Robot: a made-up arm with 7 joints.
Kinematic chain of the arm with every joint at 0, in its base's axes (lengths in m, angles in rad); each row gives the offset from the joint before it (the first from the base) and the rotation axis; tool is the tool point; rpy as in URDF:
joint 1: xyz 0 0 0.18 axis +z
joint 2: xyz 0 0 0 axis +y
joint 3: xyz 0 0 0.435 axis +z
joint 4: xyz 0.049 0 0 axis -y
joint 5: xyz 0.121 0 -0.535 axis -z
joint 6: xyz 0 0 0 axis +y
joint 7: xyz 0.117 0 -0.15 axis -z
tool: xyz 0 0 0 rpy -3.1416 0 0
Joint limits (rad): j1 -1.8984..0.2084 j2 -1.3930..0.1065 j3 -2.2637..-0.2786 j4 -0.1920..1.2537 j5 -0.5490..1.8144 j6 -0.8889..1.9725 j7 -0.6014..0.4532
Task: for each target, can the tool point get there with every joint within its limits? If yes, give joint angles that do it. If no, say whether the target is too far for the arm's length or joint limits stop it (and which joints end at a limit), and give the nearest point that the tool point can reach.
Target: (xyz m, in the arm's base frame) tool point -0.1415 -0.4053 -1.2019
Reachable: no: too far | nearest point -0.1831 -0.4655 -0.3194 | short by 0.886 m
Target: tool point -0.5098 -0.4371 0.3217
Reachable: yes | joints -1.2183 -0.3262 -1.1675 0.8447 0.0601 0.5598 -0.2692
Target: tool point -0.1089 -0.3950 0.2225
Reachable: yes | joints -1.3719 -0.8111 -0.6275 0.0981 -0.1623 0.0993 0.2435
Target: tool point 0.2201 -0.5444 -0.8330
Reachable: no: joint limits stop it (at a limit: joint 1, joint 2, joint 3) | nearest point -0.0172 -0.4430 -0.2841 | short by 0.606 m
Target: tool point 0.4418 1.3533 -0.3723
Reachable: no: too far | nearest point -0.1580 0.7609 -0.0798 | short by 0.892 m
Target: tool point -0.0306 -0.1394 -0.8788
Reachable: no: joint limits stop it (at a limit: joint 2, joint 3) | nearest point -0.0726 -0.3307 -0.2856 | short by 0.625 m
